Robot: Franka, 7 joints.
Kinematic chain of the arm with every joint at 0, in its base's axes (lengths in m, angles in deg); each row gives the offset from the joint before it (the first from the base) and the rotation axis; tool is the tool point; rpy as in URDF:
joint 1: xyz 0 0 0.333 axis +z
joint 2: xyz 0 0 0 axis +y
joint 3: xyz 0 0 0.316 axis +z
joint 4: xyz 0.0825 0 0 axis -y
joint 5: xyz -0.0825 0 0.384 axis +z
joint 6: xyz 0 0 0 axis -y
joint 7: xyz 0.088 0 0 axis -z
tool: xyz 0 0 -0.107 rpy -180 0 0
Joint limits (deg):
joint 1: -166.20..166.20
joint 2: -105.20..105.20
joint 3: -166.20..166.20
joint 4: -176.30..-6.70
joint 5: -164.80..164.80
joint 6: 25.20..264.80
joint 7: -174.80..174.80
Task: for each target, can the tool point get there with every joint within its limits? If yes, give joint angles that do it. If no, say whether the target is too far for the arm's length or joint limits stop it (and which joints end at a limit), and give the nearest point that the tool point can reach.
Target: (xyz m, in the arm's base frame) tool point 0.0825 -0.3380 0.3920
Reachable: yes | joints 16.53 25.53 -116.55 -139.75 -120.06 238.23 -90.25
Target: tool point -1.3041 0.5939 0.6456
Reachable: no: too far | nearest point -0.7628 0.3474 0.5158 | short by 0.609 m
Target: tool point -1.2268 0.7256 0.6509
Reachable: no: too far | nearest point -0.7207 0.4263 0.5198 | short by 0.602 m
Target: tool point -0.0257 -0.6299 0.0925
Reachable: yes | joints 35.99 -70.33 -125.91 -102.00 2.20 140.22 14.51
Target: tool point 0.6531 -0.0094 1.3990
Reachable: no: too far | nearest point 0.4482 -0.0065 1.0645 | short by 0.392 m
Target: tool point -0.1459 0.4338 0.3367
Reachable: yes | joints -109.65 -25.45 -137.08 -106.17 -5.17 47.78 54.62
